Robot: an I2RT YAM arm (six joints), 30 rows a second.
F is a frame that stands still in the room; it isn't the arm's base.
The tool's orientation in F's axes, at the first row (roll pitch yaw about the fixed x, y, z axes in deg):
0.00, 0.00, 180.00
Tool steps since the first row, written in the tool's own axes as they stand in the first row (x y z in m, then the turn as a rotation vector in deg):
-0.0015, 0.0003, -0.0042, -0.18, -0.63, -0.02
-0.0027, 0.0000, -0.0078, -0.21, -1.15, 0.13
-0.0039, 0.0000, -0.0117, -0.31, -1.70, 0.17
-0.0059, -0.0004, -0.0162, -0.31, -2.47, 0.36
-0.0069, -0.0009, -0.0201, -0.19, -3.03, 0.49
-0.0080, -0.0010, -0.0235, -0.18, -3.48, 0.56
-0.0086, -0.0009, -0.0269, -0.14, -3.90, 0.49
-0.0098, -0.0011, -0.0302, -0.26, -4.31, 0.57
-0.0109, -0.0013, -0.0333, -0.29, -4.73, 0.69
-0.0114, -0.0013, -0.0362, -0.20, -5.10, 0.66
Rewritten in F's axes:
0.0015, -0.0003, -0.0042, 0.18, 0.63, -0.02
0.0027, 0.0000, -0.0078, 0.21, 1.15, 0.13
0.0039, 0.0000, -0.0117, 0.31, 1.70, 0.17
0.0059, 0.0004, -0.0162, 0.31, 2.47, 0.36
0.0069, 0.0009, -0.0201, 0.19, 3.03, 0.49
0.0080, 0.0010, -0.0235, 0.18, 3.48, 0.56
0.0086, 0.0009, -0.0269, 0.14, 3.90, 0.49
0.0098, 0.0011, -0.0302, 0.26, 4.31, 0.57
0.0109, 0.0013, -0.0333, 0.29, 4.73, 0.69
0.0114, 0.0013, -0.0362, 0.20, 5.10, 0.66

